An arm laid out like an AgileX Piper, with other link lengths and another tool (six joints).
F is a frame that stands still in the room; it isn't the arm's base.
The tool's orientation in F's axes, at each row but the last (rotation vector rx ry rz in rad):
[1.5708, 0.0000, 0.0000]
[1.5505, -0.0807, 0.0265]
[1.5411, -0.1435, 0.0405]
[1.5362, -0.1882, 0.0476]
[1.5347, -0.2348, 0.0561]
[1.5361, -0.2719, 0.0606]
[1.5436, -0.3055, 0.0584]
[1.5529, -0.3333, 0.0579]
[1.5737, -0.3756, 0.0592]
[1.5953, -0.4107, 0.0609]
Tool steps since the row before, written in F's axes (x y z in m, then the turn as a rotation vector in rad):
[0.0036, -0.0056, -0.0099, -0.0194, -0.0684, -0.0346]
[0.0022, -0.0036, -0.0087, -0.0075, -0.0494, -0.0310]
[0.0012, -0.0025, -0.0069, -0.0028, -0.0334, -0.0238]
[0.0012, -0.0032, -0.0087, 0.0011, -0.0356, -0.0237]
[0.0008, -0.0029, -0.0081, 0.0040, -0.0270, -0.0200]
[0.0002, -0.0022, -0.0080, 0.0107, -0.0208, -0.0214]
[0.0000, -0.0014, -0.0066, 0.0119, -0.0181, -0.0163]
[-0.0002, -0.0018, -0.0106, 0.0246, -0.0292, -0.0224]
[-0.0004, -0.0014, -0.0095, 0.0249, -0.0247, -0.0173]
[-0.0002, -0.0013, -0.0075, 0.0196, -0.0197, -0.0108]
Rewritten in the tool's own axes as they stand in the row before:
[0.0036, -0.0099, 0.0056, -0.0194, -0.0346, 0.0684]
[0.0017, -0.0089, 0.0034, -0.0079, -0.0314, 0.0491]
[0.0005, -0.0071, 0.0023, -0.0034, -0.0243, 0.0330]
[0.0001, -0.0089, 0.0029, 0.0006, -0.0249, 0.0348]
[-0.0004, -0.0082, 0.0026, 0.0032, -0.0214, 0.0260]
[-0.0012, -0.0079, 0.0021, 0.0085, -0.0240, 0.0189]
[-0.0013, -0.0065, 0.0014, 0.0105, -0.0192, 0.0160]
[-0.0025, -0.0103, 0.0020, 0.0230, -0.0285, 0.0249]
[-0.0027, -0.0090, 0.0019, 0.0237, -0.0236, 0.0202]
[-0.0020, -0.0071, 0.0019, 0.0196, -0.0159, 0.0159]

